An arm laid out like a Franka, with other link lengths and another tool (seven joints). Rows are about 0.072 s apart.
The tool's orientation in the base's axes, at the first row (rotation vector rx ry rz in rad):
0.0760, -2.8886, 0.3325
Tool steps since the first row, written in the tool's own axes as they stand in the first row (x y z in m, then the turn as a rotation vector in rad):
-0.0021, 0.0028, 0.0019, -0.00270, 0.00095, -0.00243
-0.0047, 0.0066, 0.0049, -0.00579, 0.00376, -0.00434
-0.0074, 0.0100, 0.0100, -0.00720, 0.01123, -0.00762
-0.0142, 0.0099, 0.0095, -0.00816, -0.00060, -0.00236
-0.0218, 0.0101, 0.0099, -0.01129, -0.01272, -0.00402
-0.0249, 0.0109, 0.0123, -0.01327, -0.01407, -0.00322
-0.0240, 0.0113, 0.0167, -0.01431, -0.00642, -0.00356
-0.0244, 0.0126, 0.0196, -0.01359, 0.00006, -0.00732
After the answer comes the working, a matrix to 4 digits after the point.
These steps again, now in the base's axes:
0.0014, 0.0023, -0.0029, 0.00309, 0.00155, 0.00146
0.0030, 0.0054, -0.0072, 0.00630, 0.00480, 0.00193
0.0042, 0.0076, -0.0134, 0.00783, 0.01286, 0.00308
0.0109, 0.0078, -0.0145, 0.00850, 0.00016, 0.00045
0.0182, 0.0081, -0.0167, 0.01285, -0.01117, 0.00393
0.0206, 0.0084, -0.0199, 0.01470, -0.01262, 0.00300
0.0187, 0.0077, -0.0239, 0.01520, -0.00507, 0.00141
0.0184, 0.0084, -0.0270, 0.01483, 0.00208, 0.00373

The tool's axes in the first row as the columns of a matrix, in the base's axes (rounded; the answer above uses it unrounded):
-0.9716, -0.0776, -0.2233
-0.0248, 0.9729, -0.2300
0.2351, -0.2180, -0.9472

